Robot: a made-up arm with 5 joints.
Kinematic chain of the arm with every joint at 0, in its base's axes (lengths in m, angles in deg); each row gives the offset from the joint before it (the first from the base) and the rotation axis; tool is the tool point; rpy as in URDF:
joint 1: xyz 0 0 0.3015 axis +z
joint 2: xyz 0 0 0 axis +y
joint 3: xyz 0.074 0 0.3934 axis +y
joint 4: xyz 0.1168 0 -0.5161 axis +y
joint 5: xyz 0.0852 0 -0.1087 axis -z
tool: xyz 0 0 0 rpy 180 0 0
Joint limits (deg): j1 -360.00..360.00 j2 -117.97..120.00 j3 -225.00..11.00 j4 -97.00..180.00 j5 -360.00..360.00
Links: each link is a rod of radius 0.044 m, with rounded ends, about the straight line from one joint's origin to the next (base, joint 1, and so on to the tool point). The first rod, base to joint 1, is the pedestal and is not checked.
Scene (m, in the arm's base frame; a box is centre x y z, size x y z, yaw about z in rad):
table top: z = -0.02
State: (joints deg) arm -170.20 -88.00 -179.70 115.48 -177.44
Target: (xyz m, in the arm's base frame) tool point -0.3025 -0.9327 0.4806
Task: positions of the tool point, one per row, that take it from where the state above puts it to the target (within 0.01 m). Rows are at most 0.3 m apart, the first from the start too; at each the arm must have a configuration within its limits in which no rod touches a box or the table.
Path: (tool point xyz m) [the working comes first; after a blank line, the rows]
Joints at the target: -287.97 -87.06 -174.25 91.98 -177.44
Straight joint move there: clear.

1: 0.9384 -0.0808 0.4361
2: 0.8927 -0.3186 0.4429
3: 0.7873 -0.5383 0.4496
4: 0.6284 -0.7250 0.4562
5: 0.4259 -0.8659 0.4626
6: 0.1930 -0.9510 0.4687
7: -0.0553 -0.9739 0.4748
8: -0.3025 -0.9327 0.4807

